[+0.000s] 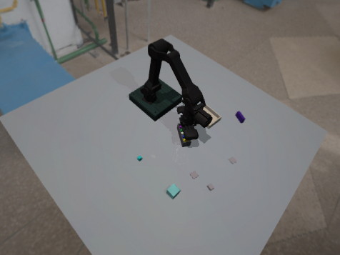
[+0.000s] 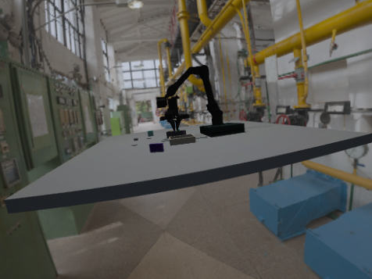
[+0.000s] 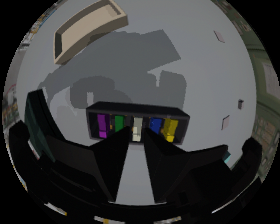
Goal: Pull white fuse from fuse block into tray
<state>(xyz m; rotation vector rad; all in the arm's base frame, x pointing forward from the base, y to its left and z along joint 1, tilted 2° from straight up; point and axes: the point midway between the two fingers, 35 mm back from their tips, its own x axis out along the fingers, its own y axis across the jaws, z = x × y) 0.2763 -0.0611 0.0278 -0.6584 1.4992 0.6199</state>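
My gripper tip is now 2 cm above the white fuse. From my gripper tip the other things lie so: beige tray 19 cm to the left, 4 cm below, 3 cm ahead.
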